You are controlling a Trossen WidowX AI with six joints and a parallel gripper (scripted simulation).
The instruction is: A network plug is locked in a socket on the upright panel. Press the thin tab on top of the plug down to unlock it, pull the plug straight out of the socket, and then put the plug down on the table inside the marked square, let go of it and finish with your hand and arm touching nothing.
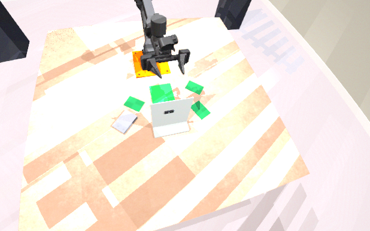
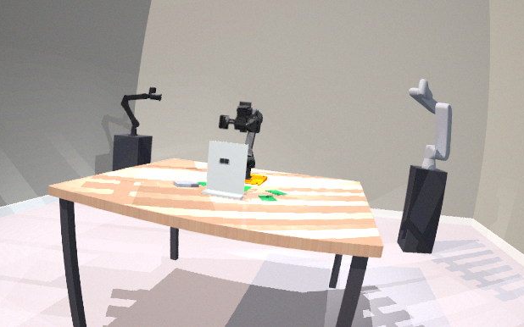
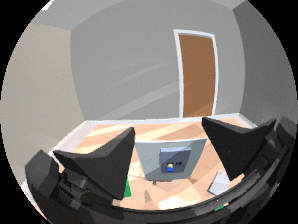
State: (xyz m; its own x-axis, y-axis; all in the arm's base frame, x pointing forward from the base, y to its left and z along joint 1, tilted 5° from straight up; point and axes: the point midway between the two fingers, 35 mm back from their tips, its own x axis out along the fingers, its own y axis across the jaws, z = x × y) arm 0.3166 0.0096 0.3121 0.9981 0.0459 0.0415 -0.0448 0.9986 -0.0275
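Now: the blue network plug 150 mm below my gripper tip, 40 mm ahead of it and 10 mm to the right of it. Round my gripper tip: flat grey card (290 mm below, 220 mm to the right, 20 mm behind); grey panel (200 mm below, 60 mm ahead, 20 mm to the right).
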